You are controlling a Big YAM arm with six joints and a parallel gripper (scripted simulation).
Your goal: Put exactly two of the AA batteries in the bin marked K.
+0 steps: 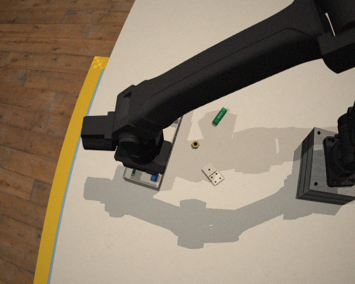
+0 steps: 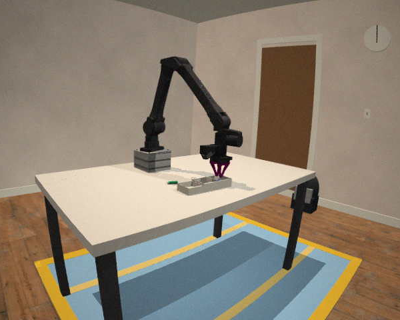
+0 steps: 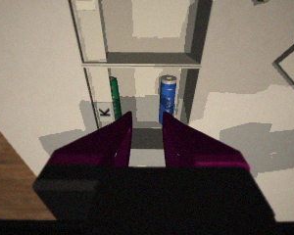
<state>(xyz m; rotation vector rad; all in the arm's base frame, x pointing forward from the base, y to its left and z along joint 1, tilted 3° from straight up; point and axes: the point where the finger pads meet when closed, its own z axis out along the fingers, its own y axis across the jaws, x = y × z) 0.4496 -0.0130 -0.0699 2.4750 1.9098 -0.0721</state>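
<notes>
Now: the blue AA battery 4 cm below my hand, 2 cm behind it and 1 cm to the left of it. Also, from my hand: brass hex nut: 11 cm behind, 6 cm to the right, 5 cm below; then white domino: 15 cm behind, 5 cm below, 1 cm to the left; then bin: 8 cm to the right, 3 cm below, 2 cm behind.
</notes>
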